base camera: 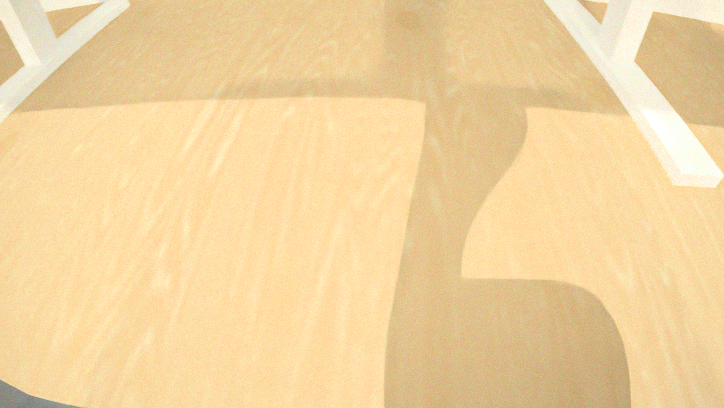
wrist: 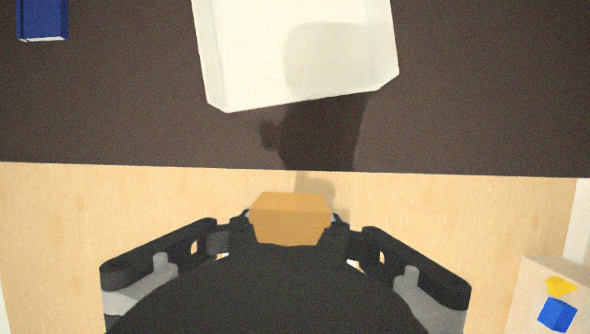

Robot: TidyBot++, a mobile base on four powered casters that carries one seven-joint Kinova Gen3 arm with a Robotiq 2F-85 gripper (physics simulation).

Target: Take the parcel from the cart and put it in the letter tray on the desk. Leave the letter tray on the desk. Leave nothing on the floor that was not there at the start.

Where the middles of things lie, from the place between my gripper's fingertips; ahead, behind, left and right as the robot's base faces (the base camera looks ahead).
The white letter tray [wrist: 248, 61] is 31 cm ahead of my hand, 2 cm to the left of it and 13 cm below it. Round my hand: orange parcel [wrist: 289, 219] (1 cm behind, 2 cm above).
